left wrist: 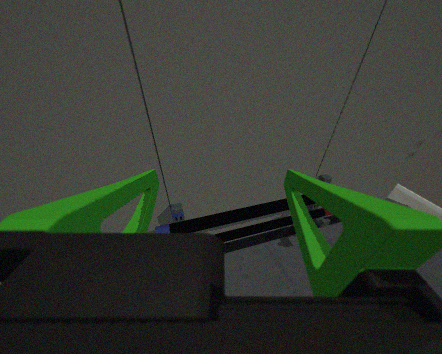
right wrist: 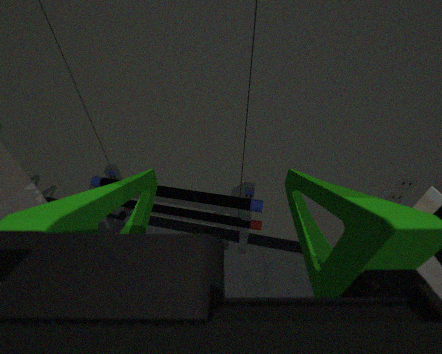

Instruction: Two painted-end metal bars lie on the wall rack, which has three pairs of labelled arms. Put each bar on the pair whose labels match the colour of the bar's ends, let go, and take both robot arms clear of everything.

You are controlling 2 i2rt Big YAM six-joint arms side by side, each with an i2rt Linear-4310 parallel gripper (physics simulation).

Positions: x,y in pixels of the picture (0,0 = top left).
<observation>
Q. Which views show the blue-ended bar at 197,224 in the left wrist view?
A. The left wrist view and the right wrist view: all of them.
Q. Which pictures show the red-ended bar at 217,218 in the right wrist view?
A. The left wrist view and the right wrist view: all of them.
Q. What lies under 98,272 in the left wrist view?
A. The left gripper.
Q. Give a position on a blue-ended bar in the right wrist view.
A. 255,205
</observation>
